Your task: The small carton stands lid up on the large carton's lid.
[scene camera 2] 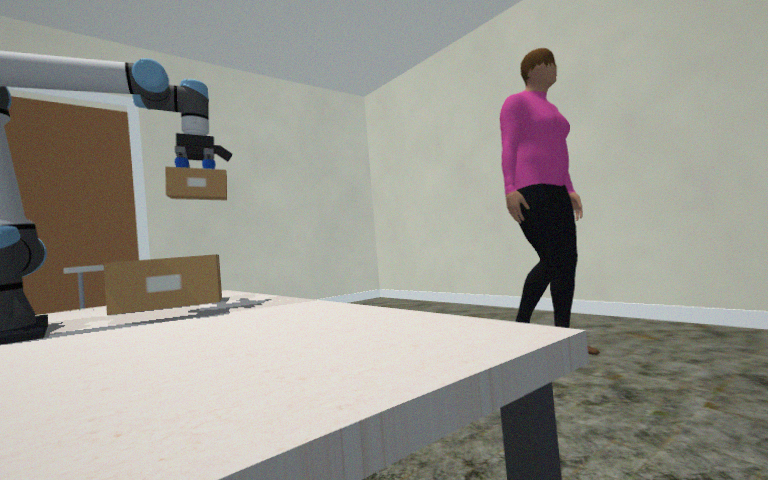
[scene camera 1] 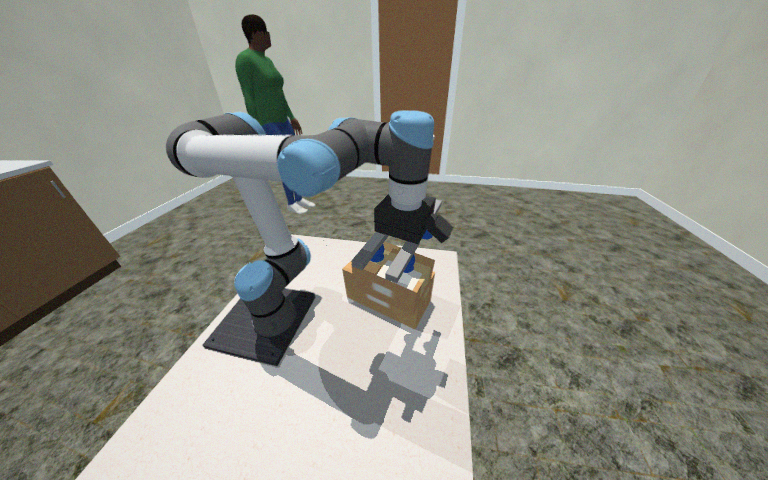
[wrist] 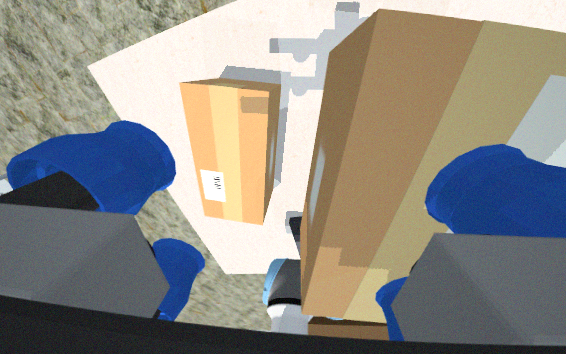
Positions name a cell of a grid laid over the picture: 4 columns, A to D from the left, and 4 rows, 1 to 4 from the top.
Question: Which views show the small carton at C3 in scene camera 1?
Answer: Scene camera 2, scene camera 1 and the wrist view: all of them.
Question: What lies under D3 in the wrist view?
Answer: The suction head.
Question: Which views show the large carton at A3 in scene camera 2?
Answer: Scene camera 2, scene camera 1 and the wrist view: all of them.
